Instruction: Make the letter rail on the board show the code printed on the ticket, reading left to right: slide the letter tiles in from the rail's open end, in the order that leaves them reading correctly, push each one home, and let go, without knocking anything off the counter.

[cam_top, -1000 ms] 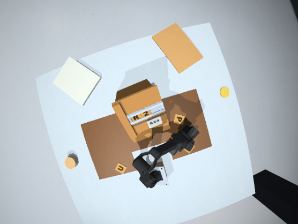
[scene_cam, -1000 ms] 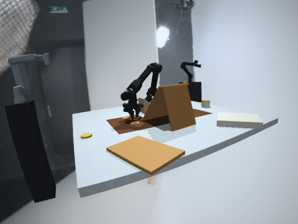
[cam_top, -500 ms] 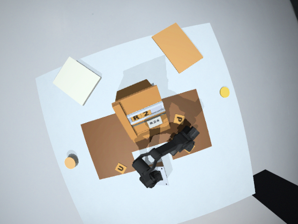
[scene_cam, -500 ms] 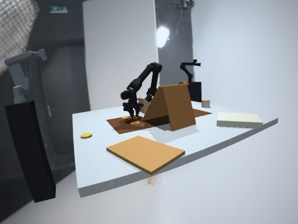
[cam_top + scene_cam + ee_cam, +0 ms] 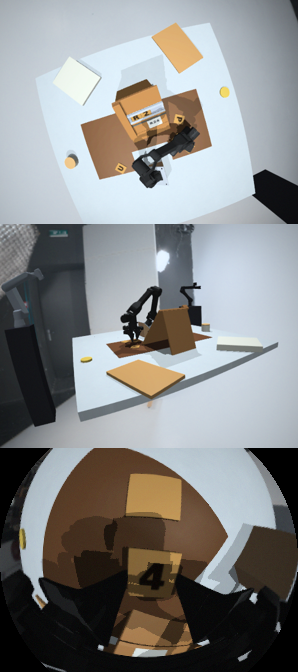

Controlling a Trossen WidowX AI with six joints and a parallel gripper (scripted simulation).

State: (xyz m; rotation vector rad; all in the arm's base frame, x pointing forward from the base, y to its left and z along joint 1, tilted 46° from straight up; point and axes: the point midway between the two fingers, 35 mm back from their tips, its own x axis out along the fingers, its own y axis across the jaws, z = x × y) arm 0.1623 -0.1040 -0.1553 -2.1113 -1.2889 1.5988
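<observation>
Right now the white ticket is 15 cm ahead of my gripper tip, 10 cm to the left of it and 7 cm above it. The rest, counted from my gripper tip: brown mat 4 cm ahead, 18 cm to the left, 1 cm below; orange slab 55 cm ahead, 19 cm to the right, 1 cm below; cream slab 56 cm ahead, 50 cm to the left.
</observation>
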